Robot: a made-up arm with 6 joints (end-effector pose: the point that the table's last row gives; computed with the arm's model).
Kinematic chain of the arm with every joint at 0, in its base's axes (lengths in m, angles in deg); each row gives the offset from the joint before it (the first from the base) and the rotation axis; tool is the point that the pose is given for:
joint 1: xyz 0 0 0.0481 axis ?
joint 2: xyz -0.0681 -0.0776 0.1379 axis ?
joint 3: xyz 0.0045 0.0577 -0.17 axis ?
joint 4: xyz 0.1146 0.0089 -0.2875 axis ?
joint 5: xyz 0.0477 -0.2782 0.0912 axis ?
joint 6: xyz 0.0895 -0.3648 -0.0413 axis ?
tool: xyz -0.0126 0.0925 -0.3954
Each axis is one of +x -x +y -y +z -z.
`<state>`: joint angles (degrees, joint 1 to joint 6).
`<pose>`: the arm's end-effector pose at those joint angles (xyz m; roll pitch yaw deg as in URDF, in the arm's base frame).
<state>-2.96 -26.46 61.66 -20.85 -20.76 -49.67</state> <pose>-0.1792 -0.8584 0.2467 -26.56 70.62 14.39</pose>
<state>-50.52 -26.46 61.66 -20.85 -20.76 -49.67</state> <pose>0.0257 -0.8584 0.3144 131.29 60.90 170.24</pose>
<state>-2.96 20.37 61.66 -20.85 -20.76 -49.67</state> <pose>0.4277 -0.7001 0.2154 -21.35 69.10 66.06</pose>
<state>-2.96 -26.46 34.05 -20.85 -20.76 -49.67</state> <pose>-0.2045 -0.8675 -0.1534 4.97 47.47 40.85</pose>
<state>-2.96 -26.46 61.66 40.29 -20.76 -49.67</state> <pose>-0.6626 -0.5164 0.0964 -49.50 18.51 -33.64</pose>
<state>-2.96 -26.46 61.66 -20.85 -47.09 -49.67</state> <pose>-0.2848 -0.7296 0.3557 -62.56 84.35 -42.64</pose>
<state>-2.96 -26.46 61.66 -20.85 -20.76 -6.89</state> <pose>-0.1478 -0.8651 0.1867 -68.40 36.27 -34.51</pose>
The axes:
joint 1: -y
joint 2: +z
joint 3: -x
joint 4: -z
joint 5: -y
joint 6: -z

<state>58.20 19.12 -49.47 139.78 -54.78 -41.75</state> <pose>-0.3279 0.6969 -0.1809 109.21 25.40 -0.75</pose>
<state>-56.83 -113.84 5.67 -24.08 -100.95 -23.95</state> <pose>-0.4449 0.1777 0.5116 -100.27 50.80 160.43</pose>
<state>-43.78 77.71 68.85 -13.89 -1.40 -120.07</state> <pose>0.7908 0.0891 -0.2204 25.55 11.30 -140.75</pose>
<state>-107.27 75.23 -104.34 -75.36 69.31 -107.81</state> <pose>0.3548 0.8712 0.0973 75.19 -23.30 -68.59</pose>
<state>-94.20 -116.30 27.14 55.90 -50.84 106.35</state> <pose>-0.4639 0.5744 0.2882 67.00 11.57 68.52</pose>
